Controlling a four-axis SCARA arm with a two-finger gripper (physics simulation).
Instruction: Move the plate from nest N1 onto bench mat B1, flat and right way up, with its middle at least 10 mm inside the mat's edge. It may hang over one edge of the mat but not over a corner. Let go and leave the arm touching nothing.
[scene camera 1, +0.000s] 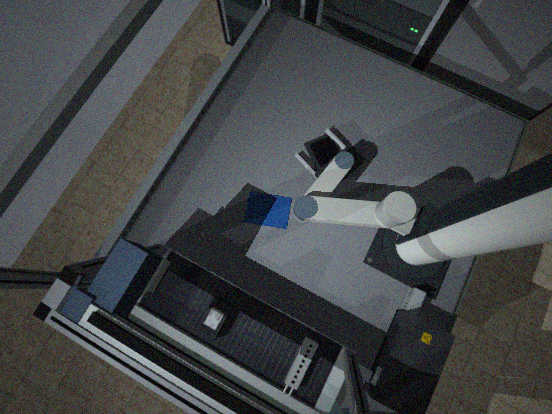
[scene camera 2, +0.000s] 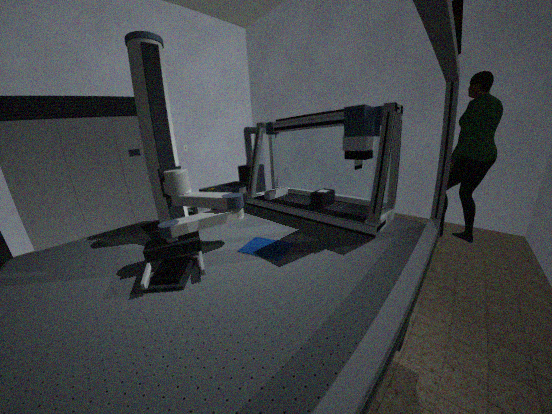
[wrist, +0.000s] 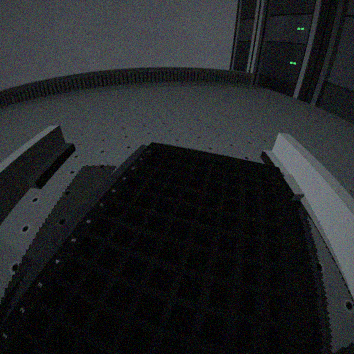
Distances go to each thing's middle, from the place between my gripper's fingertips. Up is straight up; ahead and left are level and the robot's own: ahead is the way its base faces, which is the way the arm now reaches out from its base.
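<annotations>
Hand position: 80 mm beyond the black plate (scene camera 2: 171, 270), 10 mm above it and 20 mm to the right of it. Blue bench mat B1 (scene camera 1: 264, 209) is 20 mm ahead of my hand, 330 mm to the left of it and 30 mm below it. Going by their middles, the black plate is the nearest to my hand of the things named here.
</annotations>
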